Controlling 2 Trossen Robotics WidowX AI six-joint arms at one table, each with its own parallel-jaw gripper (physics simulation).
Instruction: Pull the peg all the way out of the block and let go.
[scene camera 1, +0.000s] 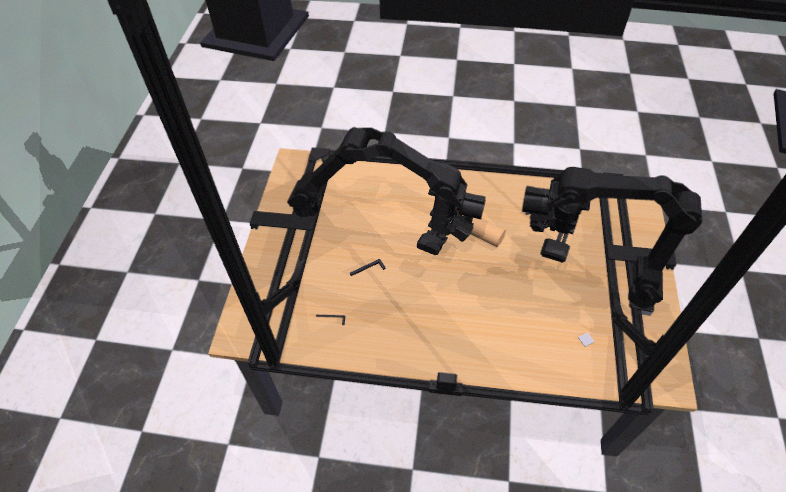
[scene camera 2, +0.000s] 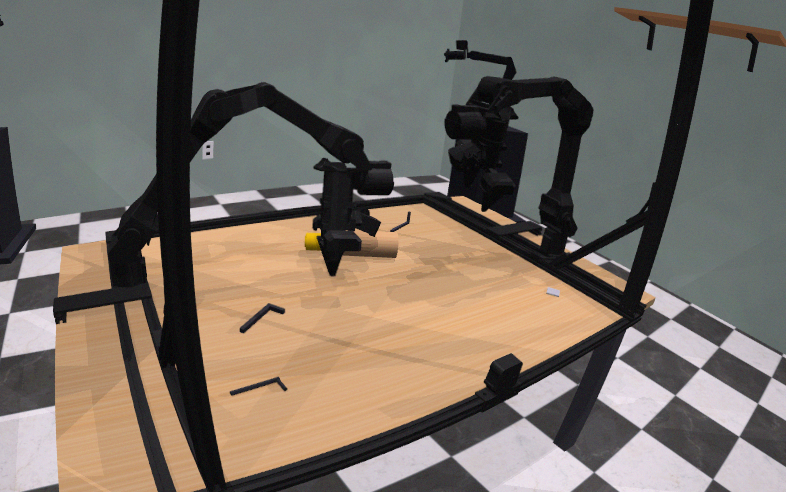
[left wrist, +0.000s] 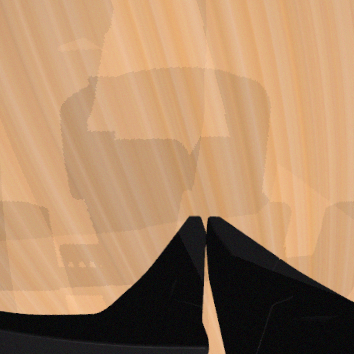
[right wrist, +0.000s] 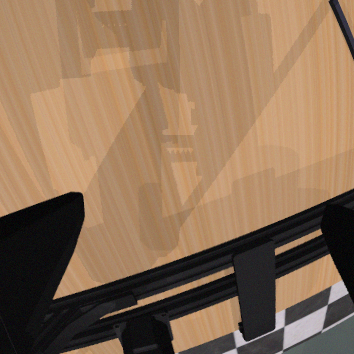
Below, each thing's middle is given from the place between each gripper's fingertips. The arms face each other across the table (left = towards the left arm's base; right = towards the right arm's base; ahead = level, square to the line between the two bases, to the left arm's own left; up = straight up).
Labels:
The wooden block (scene camera 2: 385, 244) lies 9 cm ahead of my left hand, 11 cm to the right of it and 2 cm above it.
My right hand is 6 cm short of the wooden block, 21 cm to the right of it and 12 cm above it.

